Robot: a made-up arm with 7 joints.
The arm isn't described. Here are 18 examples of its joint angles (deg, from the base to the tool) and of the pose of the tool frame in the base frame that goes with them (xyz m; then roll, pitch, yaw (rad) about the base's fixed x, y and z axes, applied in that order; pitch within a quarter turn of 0, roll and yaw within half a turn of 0).
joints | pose
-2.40 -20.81 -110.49 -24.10 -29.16 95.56 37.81 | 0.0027 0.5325 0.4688 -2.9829 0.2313 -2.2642
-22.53 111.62 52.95 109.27 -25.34 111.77 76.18 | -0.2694 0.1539 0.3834 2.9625 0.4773 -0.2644
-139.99 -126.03 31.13 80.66 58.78 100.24 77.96 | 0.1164 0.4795 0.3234 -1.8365 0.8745 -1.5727
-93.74 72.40 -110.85 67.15 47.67 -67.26 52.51 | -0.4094 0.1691 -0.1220 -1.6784 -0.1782 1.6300
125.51 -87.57 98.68 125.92 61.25 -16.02 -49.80 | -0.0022 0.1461 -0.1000 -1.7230 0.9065 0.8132
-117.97 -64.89 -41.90 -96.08 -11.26 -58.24 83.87 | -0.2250 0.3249 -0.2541 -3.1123 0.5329 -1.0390
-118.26 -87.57 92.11 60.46 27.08 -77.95 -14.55 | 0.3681 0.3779 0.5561 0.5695 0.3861 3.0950
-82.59 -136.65 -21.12 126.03 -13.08 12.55 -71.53 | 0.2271 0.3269 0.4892 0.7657 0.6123 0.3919
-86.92 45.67 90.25 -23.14 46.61 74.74 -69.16 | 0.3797 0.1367 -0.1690 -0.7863 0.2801 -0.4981
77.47 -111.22 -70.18 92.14 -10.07 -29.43 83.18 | 0.2105 0.2480 -0.1651 -2.8788 -0.0560 -1.9082
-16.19 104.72 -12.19 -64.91 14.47 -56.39 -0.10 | 0.4856 -0.1641 0.0050 2.3576 -1.1682 0.9056
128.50 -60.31 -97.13 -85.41 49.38 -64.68 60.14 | 0.8826 -0.2029 0.3118 0.9935 -0.7866 1.9175
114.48 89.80 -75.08 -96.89 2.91 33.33 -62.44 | 0.2520 0.5437 0.2827 1.4347 0.3706 2.2602
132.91 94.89 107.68 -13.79 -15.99 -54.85 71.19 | 0.7352 0.3327 0.5959 -0.2361 -0.4027 -1.8348
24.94 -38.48 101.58 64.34 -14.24 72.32 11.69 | -0.1293 0.4531 0.0340 -1.3784 0.7354 -0.2897
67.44 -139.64 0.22 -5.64 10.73 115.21 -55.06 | 0.5022 0.1892 0.3160 1.5005 -0.5284 -1.1197
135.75 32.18 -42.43 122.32 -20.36 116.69 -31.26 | 0.2181 0.1305 0.0274 -2.8183 0.6780 -0.9547
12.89 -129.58 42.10 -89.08 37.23 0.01 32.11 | 0.0578 0.2049 0.8897 1.7067 0.6517 -0.8113
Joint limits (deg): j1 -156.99..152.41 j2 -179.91..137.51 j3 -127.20..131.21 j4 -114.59..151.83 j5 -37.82..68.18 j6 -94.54..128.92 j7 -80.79..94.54
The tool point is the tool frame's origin. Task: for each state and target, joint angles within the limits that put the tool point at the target. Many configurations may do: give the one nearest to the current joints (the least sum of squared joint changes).
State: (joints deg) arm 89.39 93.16 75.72 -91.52 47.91 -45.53 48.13
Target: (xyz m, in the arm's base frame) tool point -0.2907 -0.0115 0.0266
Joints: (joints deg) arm 74.26 74.13 60.90 -102.62 50.70 -41.98 46.20
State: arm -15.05 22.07 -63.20 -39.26 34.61 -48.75 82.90
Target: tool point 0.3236 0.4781 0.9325
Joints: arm -10.69 23.82 -79.45 -49.25 49.92 -41.07 79.57
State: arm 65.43 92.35 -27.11 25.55 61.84 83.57 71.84
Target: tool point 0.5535 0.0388 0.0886
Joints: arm 48.52 88.46 -73.67 19.72 37.37 103.65 65.84
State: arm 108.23 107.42 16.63 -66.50 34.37 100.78 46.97
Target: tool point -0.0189 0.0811 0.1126
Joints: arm 86.66 86.92 -15.41 -66.19 32.74 107.03 41.11
